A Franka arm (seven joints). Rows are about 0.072 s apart.
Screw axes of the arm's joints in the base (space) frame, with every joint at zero. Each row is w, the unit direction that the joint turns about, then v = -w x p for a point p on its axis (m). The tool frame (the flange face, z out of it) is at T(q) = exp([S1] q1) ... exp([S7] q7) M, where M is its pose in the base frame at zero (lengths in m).
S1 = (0, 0, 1, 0.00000, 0.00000, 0.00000)
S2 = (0, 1, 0, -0.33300, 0.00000, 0.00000)
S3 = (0, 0, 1, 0.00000, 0.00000, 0.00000)
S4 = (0, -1, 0, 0.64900, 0.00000, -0.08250)
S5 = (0, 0, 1, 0.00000, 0.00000, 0.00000)
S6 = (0, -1, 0, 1.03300, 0.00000, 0.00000)
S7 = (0, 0, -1, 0.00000, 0.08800, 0.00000)
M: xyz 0.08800 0.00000 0.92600 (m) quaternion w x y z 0 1 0 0
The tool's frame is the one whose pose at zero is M.
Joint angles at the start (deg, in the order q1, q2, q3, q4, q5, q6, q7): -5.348, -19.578, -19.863, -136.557, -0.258, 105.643, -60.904
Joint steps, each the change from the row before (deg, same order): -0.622, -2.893, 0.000, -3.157, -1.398, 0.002, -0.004; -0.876, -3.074, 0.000, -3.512, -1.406, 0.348, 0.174; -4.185, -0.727, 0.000, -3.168, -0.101, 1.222, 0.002; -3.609, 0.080, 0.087, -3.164, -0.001, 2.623, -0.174
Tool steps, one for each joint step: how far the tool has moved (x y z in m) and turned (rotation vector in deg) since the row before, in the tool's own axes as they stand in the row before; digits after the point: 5 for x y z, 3 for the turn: -0.01244, -0.01141, 0.00791, 0.125, -0.505, -0.312; -0.01333, -0.01158, 0.01000, -0.018, -0.339, 0.008; -0.02728, 0.00307, 0.01831, 1.256, 0.562, 3.740; -0.02083, 0.00496, 0.02095, 0.629, 0.645, 3.084
